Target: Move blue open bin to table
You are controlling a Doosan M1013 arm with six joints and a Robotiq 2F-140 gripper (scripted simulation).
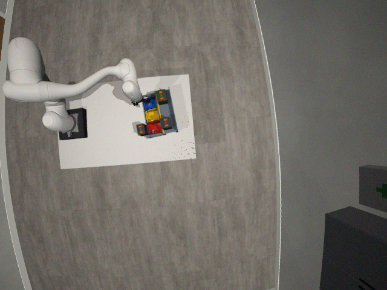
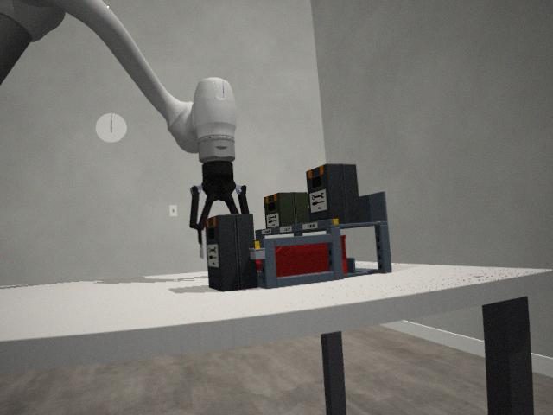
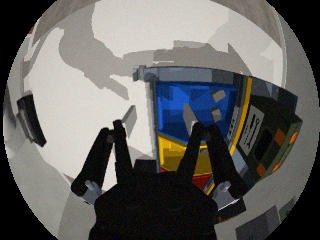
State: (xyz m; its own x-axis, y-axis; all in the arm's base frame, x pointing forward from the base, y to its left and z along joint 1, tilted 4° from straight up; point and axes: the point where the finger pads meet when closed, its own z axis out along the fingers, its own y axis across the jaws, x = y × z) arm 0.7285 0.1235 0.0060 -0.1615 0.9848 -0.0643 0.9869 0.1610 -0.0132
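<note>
My hand is 80 mm short of the blue open bin, 10 mm to the right of it and 30 mm above it. From my hand the other things lie so: yellow bin: 100 mm ahead, 100 mm to the right, 30 mm below; green box: 170 mm ahead, 30 mm to the left, 70 mm above; red bin: 120 mm ahead, 210 mm to the right, 30 mm below.
</note>
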